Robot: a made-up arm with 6 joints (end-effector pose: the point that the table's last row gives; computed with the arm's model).
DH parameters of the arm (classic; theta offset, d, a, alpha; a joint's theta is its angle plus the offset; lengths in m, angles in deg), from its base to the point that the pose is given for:
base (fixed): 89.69 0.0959 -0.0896 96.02
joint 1: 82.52 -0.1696 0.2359 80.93
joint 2: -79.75 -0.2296 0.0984 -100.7
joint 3: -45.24 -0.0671 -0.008 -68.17
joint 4: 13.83 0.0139 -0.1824 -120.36
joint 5: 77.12 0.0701 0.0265 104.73
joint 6: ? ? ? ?
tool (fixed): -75.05 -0.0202 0 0
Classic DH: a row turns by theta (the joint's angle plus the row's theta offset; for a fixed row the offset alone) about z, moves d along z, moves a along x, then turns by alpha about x.
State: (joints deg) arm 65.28 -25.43 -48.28 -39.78 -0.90 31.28
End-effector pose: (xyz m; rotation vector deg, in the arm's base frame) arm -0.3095 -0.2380 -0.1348 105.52 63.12 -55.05
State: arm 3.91 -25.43 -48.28 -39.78 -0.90 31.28
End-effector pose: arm -0.2822 -0.3897 0.1318 50.99 27.93 -66.59
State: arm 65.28 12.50 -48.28 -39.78 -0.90 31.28
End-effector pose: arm -0.4395 -0.3032 -0.0533 80.21 104.24 -51.40
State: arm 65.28 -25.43 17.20 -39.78 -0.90 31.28
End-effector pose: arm -0.1757 -0.2607 -0.1030 81.30 37.14 6.86
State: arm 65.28 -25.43 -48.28 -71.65 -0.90 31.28
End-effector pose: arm -0.2913 -0.1670 -0.0691 136.52 75.81 -46.69
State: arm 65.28 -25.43 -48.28 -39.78 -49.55 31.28
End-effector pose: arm -0.3216 -0.2310 -0.1325 91.35 25.66 -21.10
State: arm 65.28 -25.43 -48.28 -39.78 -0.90 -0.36
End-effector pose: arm -0.2968 -0.2372 -0.1341 124.82 39.03 -78.46
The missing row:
joint 6: -14.66 0.0069 -0.0128 103
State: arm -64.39 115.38 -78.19 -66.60 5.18 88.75
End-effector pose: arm -0.2499 0.3366 0.4793 -14.41 -40.18 125.08
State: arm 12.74 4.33 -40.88 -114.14 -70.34 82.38
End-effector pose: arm -0.3786 -0.1722 0.2055 57.18 50.96 -14.14
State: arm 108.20 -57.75 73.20 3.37 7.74 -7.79
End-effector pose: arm -0.1148 -0.2842 -0.0360 92.49 -71.26 14.10
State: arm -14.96 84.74 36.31 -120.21 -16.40 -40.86
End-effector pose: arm -0.3236 -0.0534 0.6008 -38.10 -61.96 132.42
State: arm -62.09 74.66 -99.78 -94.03 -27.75 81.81
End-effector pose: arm -0.3973 0.1886 0.3415 7.22 18.92 -158.96
